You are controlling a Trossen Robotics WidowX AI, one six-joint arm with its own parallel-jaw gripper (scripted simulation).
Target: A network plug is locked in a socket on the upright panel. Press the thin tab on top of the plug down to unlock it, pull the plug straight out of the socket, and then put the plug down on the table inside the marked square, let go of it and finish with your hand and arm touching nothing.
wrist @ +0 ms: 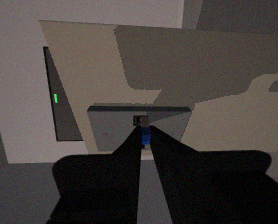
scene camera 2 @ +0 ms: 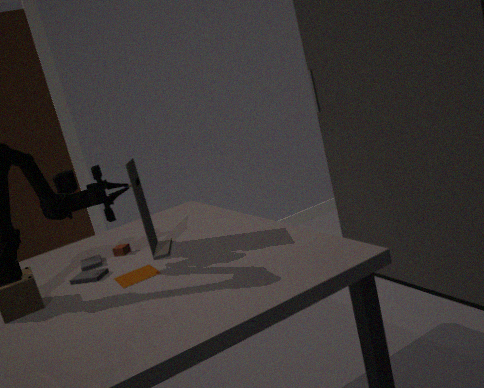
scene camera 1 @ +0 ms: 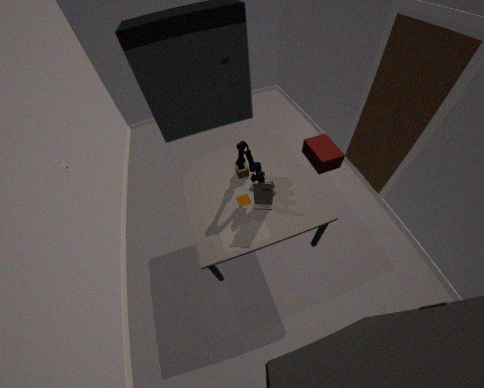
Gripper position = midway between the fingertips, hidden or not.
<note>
In view: the gripper (scene camera 2: 128,186) and a grey upright panel (scene camera 2: 160,249).
The gripper shows as well in the wrist view (wrist: 144,129). The grey upright panel shows as well in the wrist view (wrist: 204,88).
</note>
